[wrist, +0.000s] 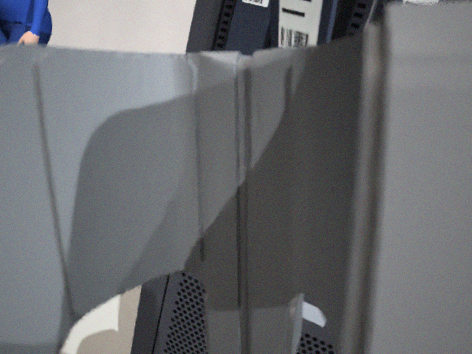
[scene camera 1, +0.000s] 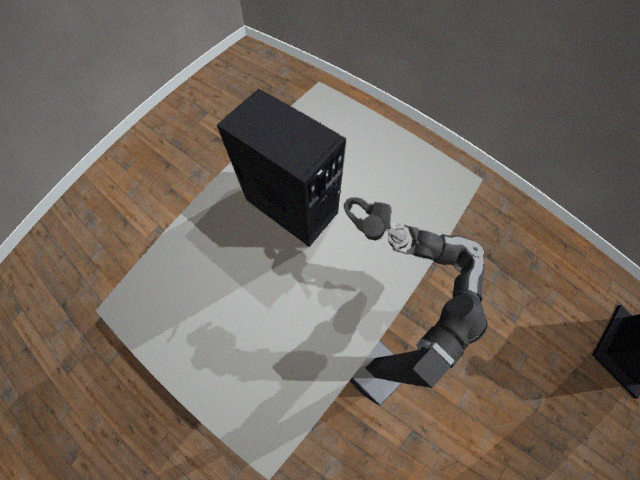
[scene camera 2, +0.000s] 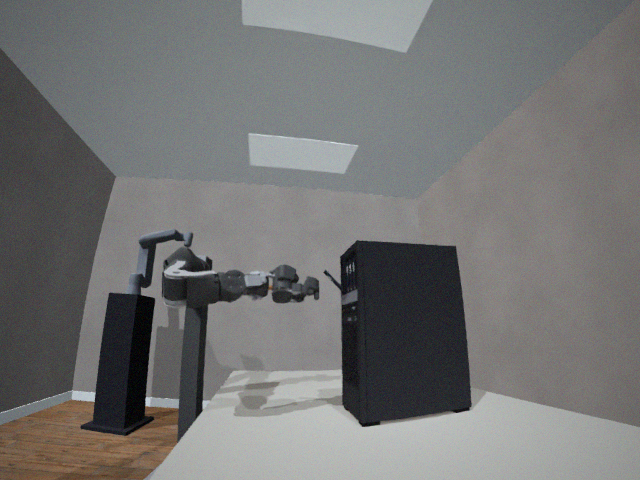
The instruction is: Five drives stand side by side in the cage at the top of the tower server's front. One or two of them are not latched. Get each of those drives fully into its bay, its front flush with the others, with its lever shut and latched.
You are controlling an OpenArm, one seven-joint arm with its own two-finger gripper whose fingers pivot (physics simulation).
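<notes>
The black tower server [scene camera 1: 279,134] [scene camera 2: 413,330] stands upright with its drive cage at the top of its front. One drive lever [scene camera 2: 332,279] sticks out from the cage, tilted up and outward. In the wrist view, part of a labelled drive front [wrist: 299,22] shows above the fingers, and a drive to its left [wrist: 257,25] shows in part. In scene camera 1 the light drive fronts [scene camera 1: 334,166] are too small to judge each latch. My gripper [scene camera 1: 347,203] [scene camera 2: 316,289] [wrist: 265,212] is shut and empty, in front of the cage and apart from the lever. Its fingers hide most of the cage in the wrist view.
The tower stands on a pale table [scene camera 1: 413,165] [scene camera 2: 516,439]. A perforated lower front panel [wrist: 187,312] shows below the fingers. A second, smaller arm [scene camera 2: 147,258] stands on a black pedestal [scene camera 2: 121,361] behind my arm. Part of a person in blue [wrist: 22,15] shows beyond the tower.
</notes>
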